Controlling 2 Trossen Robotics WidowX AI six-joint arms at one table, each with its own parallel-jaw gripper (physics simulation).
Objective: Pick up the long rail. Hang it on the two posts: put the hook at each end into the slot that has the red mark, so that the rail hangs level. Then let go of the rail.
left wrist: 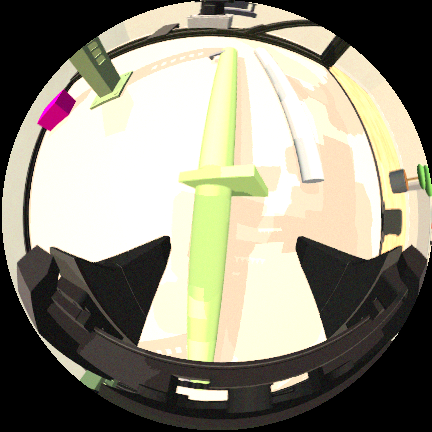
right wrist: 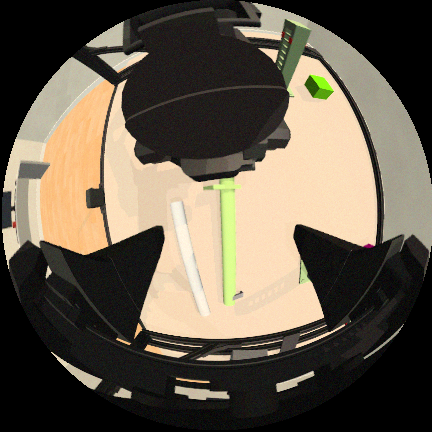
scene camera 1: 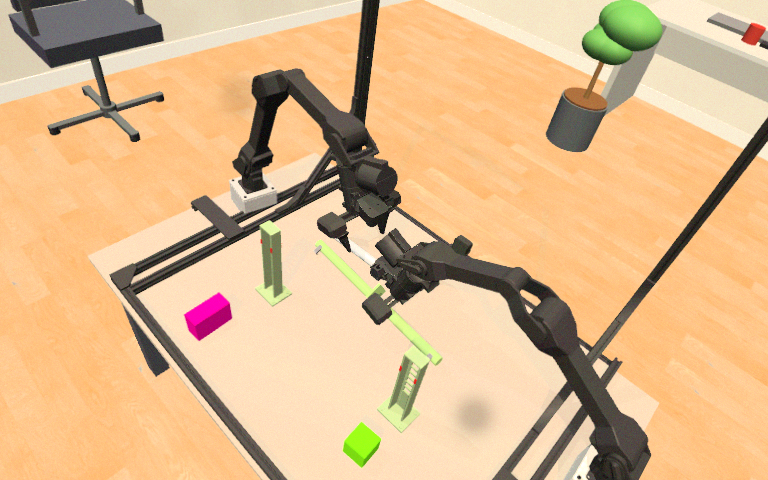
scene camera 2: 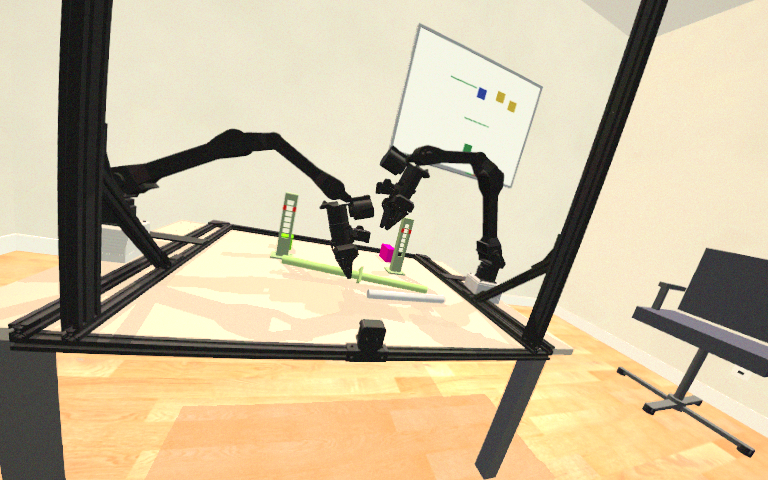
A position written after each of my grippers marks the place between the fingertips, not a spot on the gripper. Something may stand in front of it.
My left gripper (scene camera 1: 388, 302) is open, with nothing in its grasp. Also in view: a light-green rail (scene camera 1: 358, 282). My right gripper (scene camera 1: 366, 242) is open, with nothing in its grasp. On the table rest a magenta block (scene camera 1: 204, 319), a green cube (scene camera 1: 362, 443) and a white rod (left wrist: 308, 158).
The light-green rail also shows in the right wrist view (right wrist: 226, 186) and in scene camera 2 (scene camera 2: 359, 275). The white rod is seen too in the right wrist view (right wrist: 177, 209). The magenta block shows as well in the left wrist view (left wrist: 62, 104). The left wrist view misses the green cube, which is hidden by my left gripper.
